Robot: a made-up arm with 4 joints.
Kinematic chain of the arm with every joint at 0, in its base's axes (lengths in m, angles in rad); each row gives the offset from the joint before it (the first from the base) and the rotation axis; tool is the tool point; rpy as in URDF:
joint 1: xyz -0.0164 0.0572 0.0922 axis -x
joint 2: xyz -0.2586 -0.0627 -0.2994 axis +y
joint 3: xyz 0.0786 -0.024 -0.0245 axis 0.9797 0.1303 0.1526
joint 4: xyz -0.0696 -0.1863 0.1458 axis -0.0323 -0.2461 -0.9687
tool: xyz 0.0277 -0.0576 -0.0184 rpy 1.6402 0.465 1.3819
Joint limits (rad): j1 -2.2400..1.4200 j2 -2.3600..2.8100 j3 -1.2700..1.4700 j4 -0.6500..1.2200
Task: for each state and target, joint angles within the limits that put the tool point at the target. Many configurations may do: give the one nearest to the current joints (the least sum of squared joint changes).
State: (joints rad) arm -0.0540 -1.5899 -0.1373 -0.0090
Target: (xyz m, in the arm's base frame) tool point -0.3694 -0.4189 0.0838
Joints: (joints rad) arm 0.7555 -2.1010 0.0290 0.3472
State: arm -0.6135 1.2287 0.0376 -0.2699
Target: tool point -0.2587 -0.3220 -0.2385
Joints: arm 0.0361 1.3682 0.3792 0.1694
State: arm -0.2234 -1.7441 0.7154 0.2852
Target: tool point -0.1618 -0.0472 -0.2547
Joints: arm -0.8385 -2.0595 1.0470 0.0655
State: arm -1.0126 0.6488 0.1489 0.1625
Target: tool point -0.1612 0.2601 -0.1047
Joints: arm -1.8556 0.5933 -0.4754 0.1097
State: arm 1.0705 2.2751 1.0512 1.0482
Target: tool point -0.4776 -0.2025 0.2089
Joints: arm 0.8889 2.5308 1.4700 0.2642
